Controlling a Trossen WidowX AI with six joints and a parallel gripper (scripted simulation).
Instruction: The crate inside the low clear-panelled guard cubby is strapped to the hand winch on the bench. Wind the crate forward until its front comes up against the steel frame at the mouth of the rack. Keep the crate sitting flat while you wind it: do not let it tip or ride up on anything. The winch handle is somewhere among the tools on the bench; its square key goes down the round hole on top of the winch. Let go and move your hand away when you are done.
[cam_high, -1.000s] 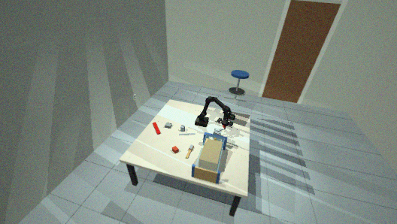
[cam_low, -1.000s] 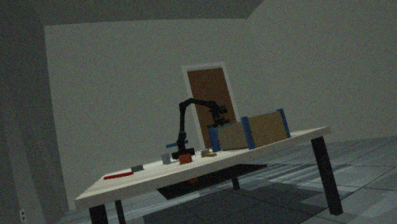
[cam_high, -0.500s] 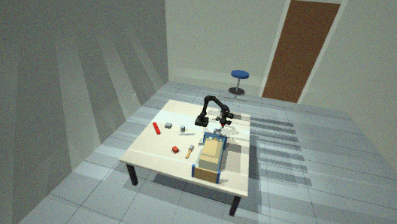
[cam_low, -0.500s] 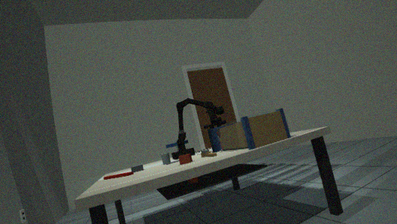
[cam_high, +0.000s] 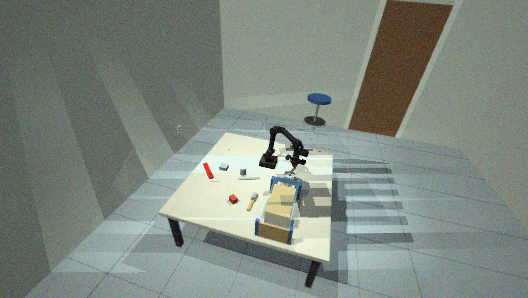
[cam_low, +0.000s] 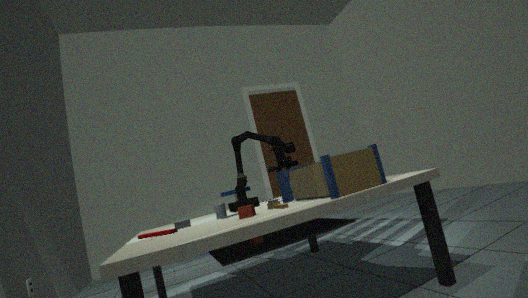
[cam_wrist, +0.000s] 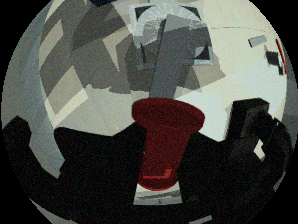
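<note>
Right now my gripper tip is 30 mm short of the winch handle, 10 mm to the left of it and 10 mm above it. Round my gripper tip: winch 80 mm below, 80 mm ahead, 50 mm to the right; red knob 20 mm above; blue frame 250 mm ahead, 50 mm to the right, 10 mm below.
</note>
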